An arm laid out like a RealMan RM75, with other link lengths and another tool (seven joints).
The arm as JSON. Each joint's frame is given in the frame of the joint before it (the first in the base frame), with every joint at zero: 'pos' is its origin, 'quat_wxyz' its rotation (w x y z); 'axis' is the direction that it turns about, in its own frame. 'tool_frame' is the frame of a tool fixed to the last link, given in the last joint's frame.
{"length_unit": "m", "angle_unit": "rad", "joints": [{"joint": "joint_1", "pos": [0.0, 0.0, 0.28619], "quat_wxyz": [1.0, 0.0, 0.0, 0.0], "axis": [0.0, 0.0, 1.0]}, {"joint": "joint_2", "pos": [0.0, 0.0, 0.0], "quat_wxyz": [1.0, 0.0, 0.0, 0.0], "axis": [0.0, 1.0, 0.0]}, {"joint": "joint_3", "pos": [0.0, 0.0, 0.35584], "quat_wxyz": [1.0, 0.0, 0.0, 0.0], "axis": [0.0, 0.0, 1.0]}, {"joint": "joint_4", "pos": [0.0, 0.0, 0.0], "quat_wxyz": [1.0, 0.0, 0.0, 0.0], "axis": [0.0, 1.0, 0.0]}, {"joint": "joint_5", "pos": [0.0, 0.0, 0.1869], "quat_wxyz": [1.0, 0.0, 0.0, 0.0], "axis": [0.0, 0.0, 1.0]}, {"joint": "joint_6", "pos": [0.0, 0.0, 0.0], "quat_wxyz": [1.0, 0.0, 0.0, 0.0], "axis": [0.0, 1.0, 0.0]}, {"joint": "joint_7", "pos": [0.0, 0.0, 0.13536], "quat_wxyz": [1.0, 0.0, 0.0, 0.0], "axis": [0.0, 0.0, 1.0]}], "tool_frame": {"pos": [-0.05, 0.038, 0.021], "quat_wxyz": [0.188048, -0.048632, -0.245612, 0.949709]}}
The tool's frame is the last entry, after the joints.
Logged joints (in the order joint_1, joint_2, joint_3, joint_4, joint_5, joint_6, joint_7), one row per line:
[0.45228 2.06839 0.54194 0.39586 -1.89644 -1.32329 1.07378]
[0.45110 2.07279 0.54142 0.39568 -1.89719 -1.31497 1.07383]
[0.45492 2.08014 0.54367 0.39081 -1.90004 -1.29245 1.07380]
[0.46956 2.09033 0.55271 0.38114 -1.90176 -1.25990 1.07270]
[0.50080 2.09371 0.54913 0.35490 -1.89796 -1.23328 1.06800]
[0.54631 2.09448 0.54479 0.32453 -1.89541 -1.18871 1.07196]
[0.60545 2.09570 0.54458 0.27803 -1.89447 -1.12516 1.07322]
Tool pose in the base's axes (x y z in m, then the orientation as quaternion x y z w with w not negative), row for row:
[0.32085 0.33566 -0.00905 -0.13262 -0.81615 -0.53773 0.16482]
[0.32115 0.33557 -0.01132 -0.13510 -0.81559 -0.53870 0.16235]
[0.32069 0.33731 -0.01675 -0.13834 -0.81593 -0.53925 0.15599]
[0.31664 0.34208 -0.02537 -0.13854 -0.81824 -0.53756 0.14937]
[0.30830 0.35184 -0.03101 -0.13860 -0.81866 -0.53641 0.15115]
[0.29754 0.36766 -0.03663 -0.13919 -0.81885 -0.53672 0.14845]
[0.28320 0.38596 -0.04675 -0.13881 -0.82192 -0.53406 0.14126]
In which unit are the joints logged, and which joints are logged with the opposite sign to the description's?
The joints are logged in radians. Opposite sign: joint_3, joint_4.
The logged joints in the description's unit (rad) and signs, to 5 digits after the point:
[0.45228 2.06839 -0.54194 -0.39586 -1.89644 -1.32329 1.07378]
[0.45110 2.07279 -0.54142 -0.39568 -1.89719 -1.31497 1.07383]
[0.45492 2.08014 -0.54367 -0.39081 -1.90004 -1.29245 1.07380]
[0.46956 2.09033 -0.55271 -0.38114 -1.90176 -1.25990 1.07270]
[0.50080 2.09371 -0.54913 -0.35490 -1.89796 -1.23328 1.06800]
[0.54631 2.09448 -0.54479 -0.32453 -1.89541 -1.18871 1.07196]
[0.60545 2.09570 -0.54458 -0.27803 -1.89447 -1.12516 1.07322]

